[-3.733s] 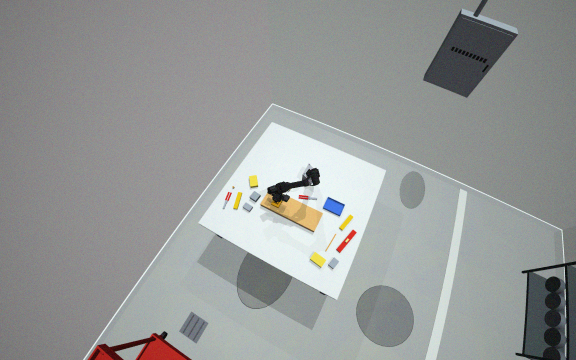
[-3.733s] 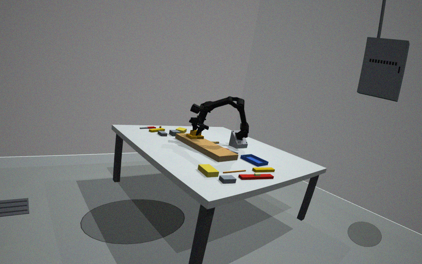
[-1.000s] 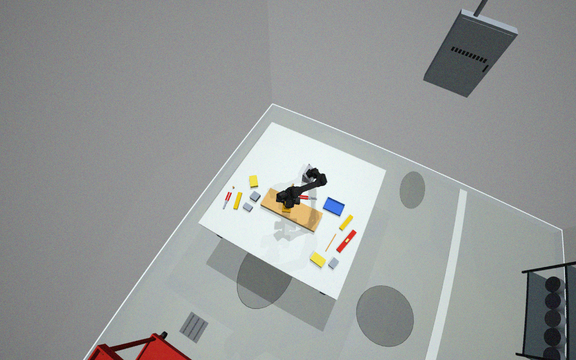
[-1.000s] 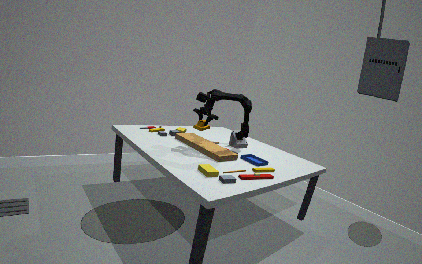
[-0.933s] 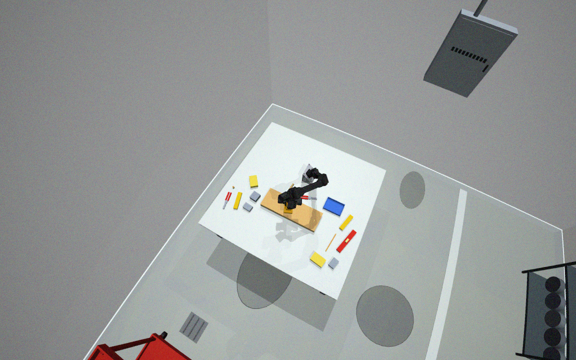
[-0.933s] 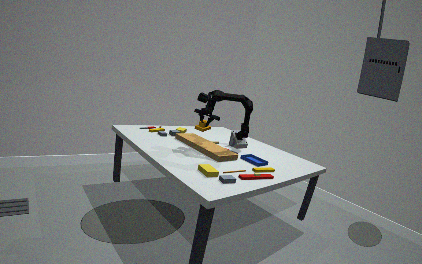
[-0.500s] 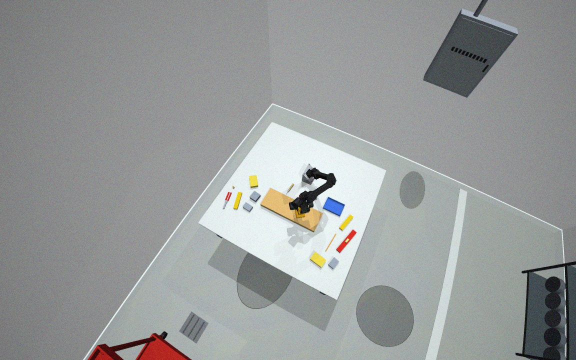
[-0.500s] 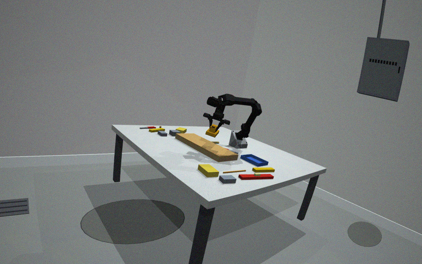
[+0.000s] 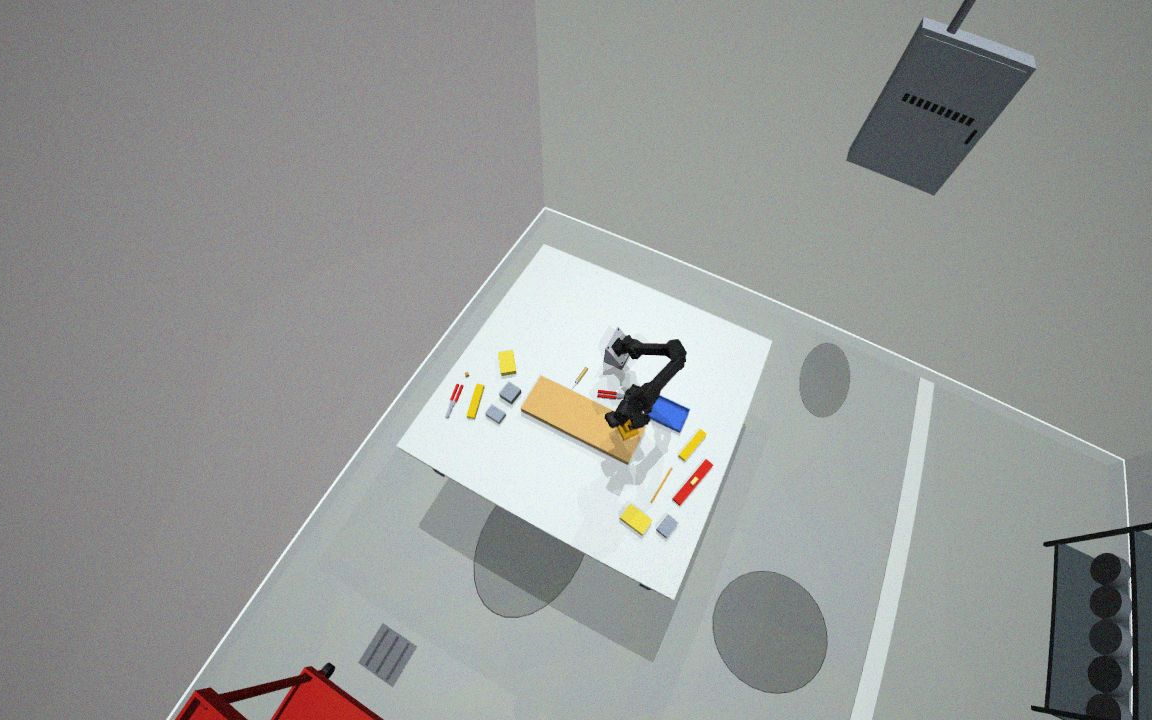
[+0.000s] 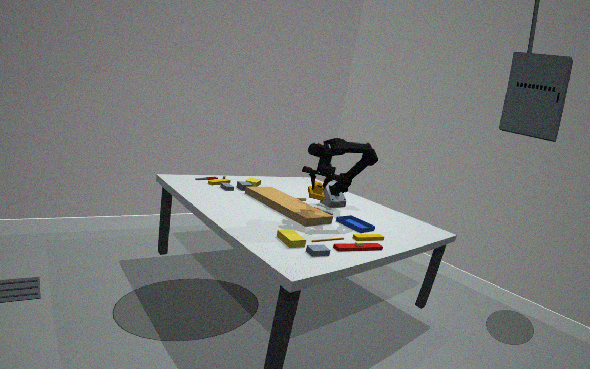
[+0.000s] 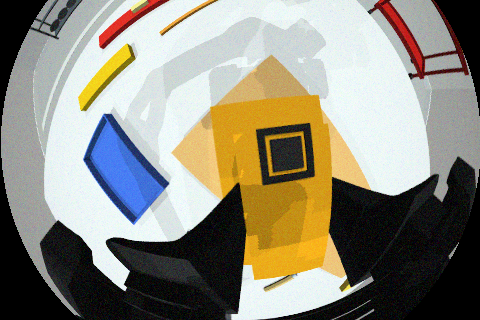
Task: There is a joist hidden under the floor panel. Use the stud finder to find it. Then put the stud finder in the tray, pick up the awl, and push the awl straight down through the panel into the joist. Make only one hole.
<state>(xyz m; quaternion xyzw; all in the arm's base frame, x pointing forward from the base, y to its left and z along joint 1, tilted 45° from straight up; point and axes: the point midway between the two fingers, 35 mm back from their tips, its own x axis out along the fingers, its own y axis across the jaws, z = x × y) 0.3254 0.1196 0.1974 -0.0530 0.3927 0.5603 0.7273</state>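
Now: the blue tray 200 mm behind my gripper tip, 130 mm below it and 110 mm to the left of it. From my gripper tip the other things lie so: pencil 250 mm to the left, 140 mm below, 90 mm ahead; then awl 310 mm to the right, 140 mm below, 120 mm behind; then stud finder 20 mm above, 10 mm to the left.
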